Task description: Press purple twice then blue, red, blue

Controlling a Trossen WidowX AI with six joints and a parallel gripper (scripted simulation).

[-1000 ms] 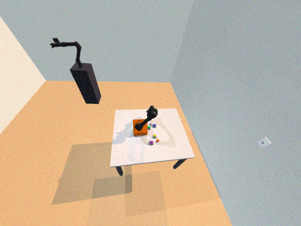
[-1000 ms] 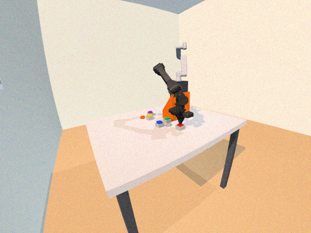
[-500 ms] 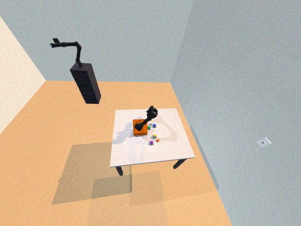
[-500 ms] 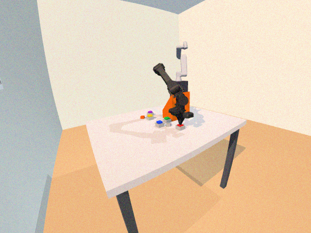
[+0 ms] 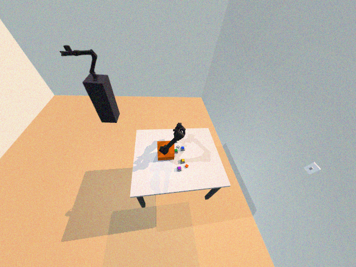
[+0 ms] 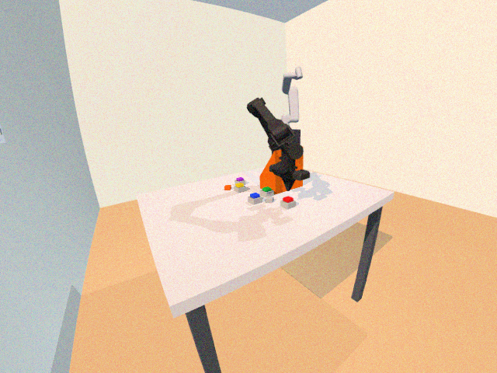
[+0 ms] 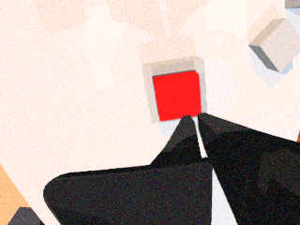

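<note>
Now: gripper tip 40 mm above the red button. From my gripper tip the other things lie so: blue button 90 mm ahead, 120 mm to the right, 40 mm below; then yellow button 80 mm ahead, 310 mm to the right, 40 mm below; then green button 160 mm to the right, 40 mm below.
</note>
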